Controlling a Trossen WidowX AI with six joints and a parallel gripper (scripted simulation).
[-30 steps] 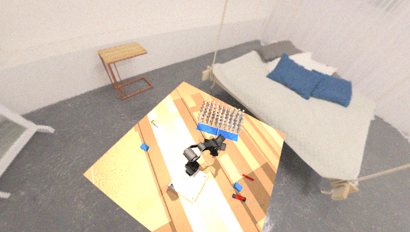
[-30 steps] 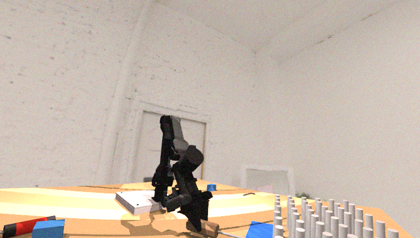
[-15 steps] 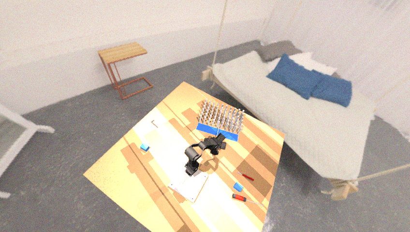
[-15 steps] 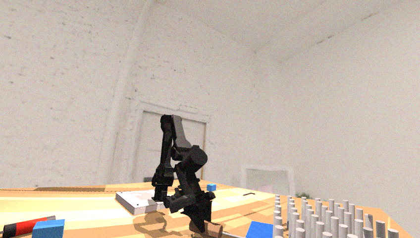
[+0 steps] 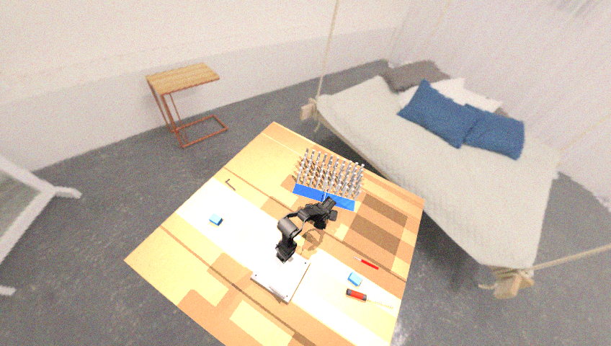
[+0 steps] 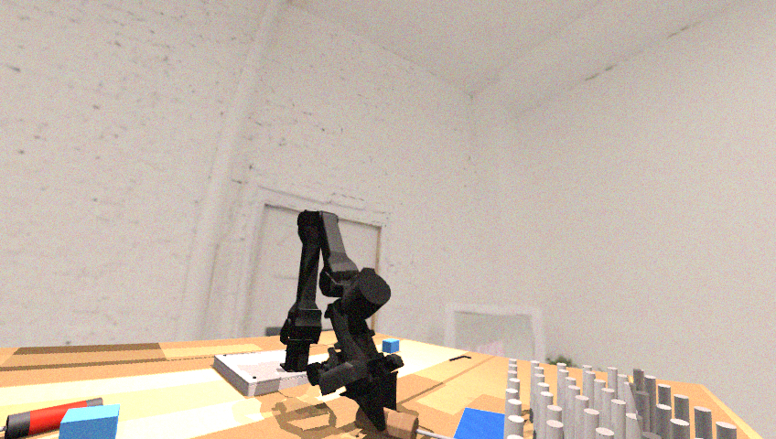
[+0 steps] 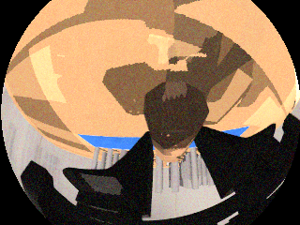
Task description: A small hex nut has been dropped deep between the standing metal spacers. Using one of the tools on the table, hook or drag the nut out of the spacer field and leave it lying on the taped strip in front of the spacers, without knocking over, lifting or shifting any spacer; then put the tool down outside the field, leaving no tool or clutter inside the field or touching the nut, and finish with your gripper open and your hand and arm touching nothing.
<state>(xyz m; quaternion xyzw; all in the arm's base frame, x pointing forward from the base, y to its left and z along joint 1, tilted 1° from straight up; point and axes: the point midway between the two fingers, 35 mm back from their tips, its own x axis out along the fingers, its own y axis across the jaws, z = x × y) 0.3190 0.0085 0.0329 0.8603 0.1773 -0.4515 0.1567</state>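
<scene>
My gripper tip is now 11 cm short of the blue taped strip, 6 cm to the right of it and 3 cm above it. From my gripper tip the other things lie so: wooden-handled tool (9 cm ahead, 5 cm to the left).
</scene>
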